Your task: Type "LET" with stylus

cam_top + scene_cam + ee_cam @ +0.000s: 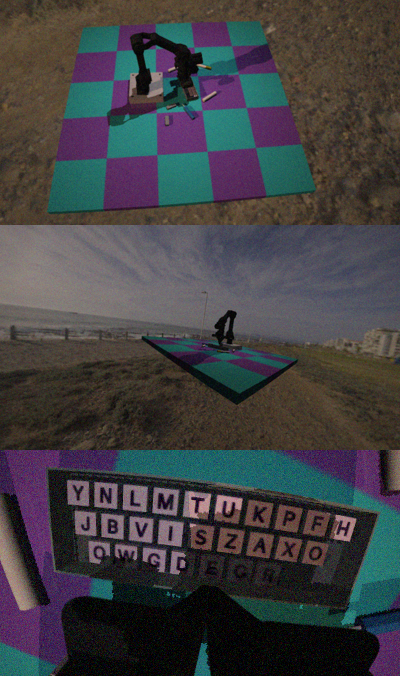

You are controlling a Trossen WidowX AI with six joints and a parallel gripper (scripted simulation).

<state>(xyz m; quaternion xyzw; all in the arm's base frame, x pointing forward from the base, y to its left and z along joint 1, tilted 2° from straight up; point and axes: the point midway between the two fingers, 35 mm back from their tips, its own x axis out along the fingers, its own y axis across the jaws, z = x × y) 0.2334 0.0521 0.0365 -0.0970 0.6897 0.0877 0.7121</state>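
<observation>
Right now my gripper tip is 160 mm to the left of the blue stylus, 30 mm above it and 10 mm short of it.
</observation>
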